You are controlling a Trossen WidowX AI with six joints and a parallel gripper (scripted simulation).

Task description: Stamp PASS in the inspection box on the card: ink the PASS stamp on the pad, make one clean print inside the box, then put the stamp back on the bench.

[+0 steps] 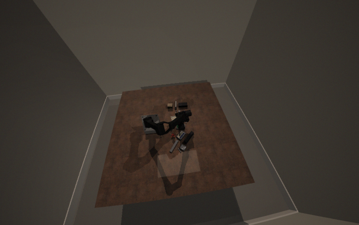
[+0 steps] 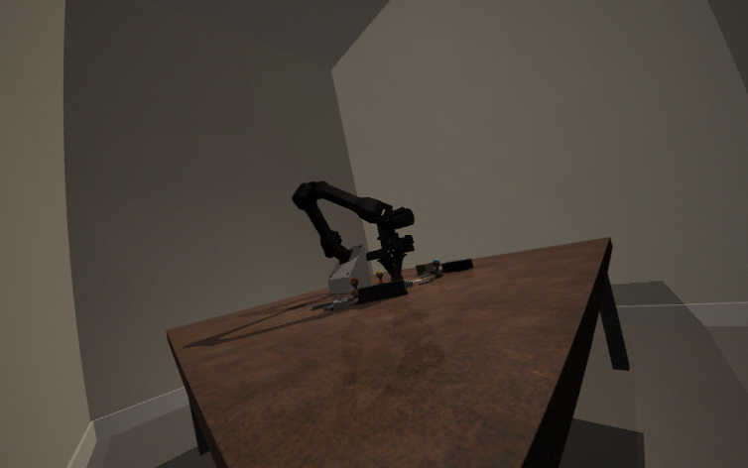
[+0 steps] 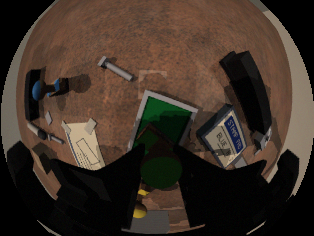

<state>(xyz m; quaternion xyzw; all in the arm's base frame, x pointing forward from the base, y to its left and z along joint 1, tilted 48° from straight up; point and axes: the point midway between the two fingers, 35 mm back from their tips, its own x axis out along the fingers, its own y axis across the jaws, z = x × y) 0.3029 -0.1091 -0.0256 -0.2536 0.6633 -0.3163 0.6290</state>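
Now: gripper tip right at the green-knobbed stamp. Also, from my gripper tip: yellow-knobbed stamp 110 mm behind, 30 mm to the left, 20 mm below; then green ink pad 30 mm below; then blue-and-white box 100 mm to the right, 30 mm below, 10 mm behind.
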